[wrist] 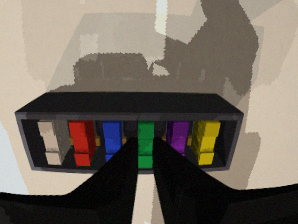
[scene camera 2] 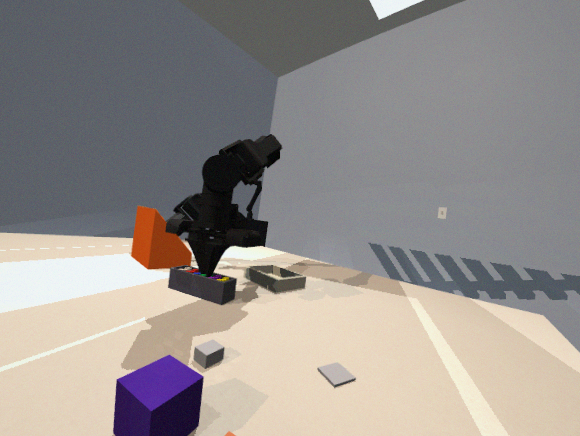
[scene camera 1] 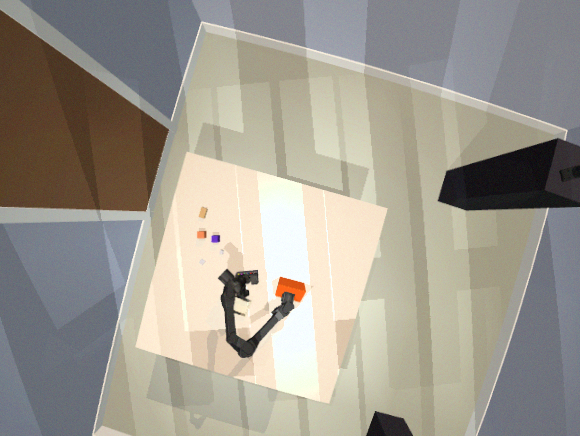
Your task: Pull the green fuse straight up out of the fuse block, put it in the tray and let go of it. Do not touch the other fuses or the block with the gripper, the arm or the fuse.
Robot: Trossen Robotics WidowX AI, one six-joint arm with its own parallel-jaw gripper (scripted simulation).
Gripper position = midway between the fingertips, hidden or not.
In view: my gripper [scene camera 2: 206, 276], a green fuse [wrist: 145, 128] and a grey tray [scene camera 2: 277, 279].
My gripper is seen too in the wrist view [wrist: 145, 144].
